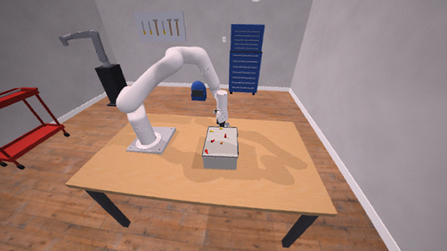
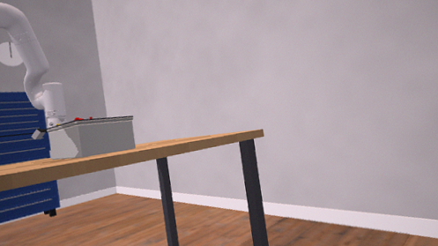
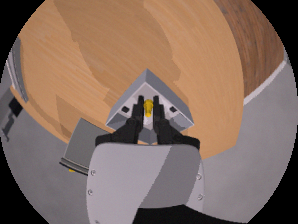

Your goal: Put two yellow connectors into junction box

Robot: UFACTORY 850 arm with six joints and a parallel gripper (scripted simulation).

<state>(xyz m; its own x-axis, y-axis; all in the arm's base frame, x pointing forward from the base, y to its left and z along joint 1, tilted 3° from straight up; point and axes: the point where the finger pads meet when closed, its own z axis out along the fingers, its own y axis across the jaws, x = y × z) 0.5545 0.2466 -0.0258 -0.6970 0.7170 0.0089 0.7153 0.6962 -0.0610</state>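
My hand is 300 mm to the left of the grey tool case, 60 mm below it and 30 mm short of it. Round my hand: red connector: 420 mm to the right, 100 mm above, 60 mm behind.
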